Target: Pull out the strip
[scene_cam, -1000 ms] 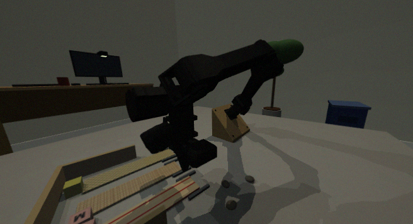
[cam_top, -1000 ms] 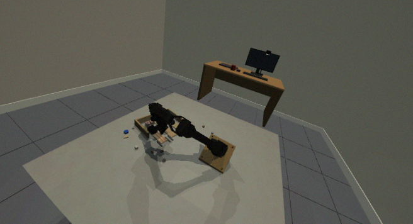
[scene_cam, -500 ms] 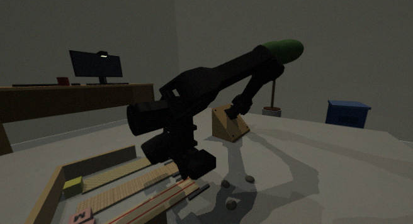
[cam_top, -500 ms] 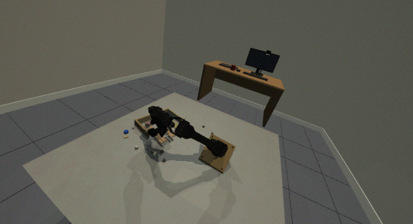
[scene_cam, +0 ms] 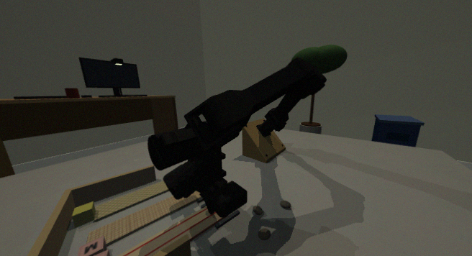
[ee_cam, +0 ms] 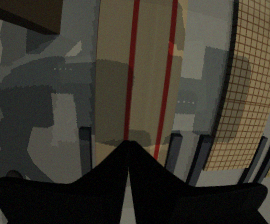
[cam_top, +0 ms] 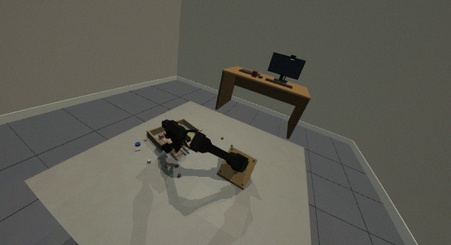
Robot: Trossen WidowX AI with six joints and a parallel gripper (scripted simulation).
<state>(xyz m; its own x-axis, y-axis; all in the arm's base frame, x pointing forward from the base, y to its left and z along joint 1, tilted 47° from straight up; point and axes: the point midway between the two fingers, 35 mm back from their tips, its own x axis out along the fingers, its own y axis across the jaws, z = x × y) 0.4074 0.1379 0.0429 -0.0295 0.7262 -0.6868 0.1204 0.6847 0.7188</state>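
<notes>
Right now my gripper tip is 9 cm short of the red-lined strip, 1 cm to the left of it and 1 cm above it. The rest, counted from my gripper tip: blue disc (24 cm ahead, 12 cm to the left).
</notes>
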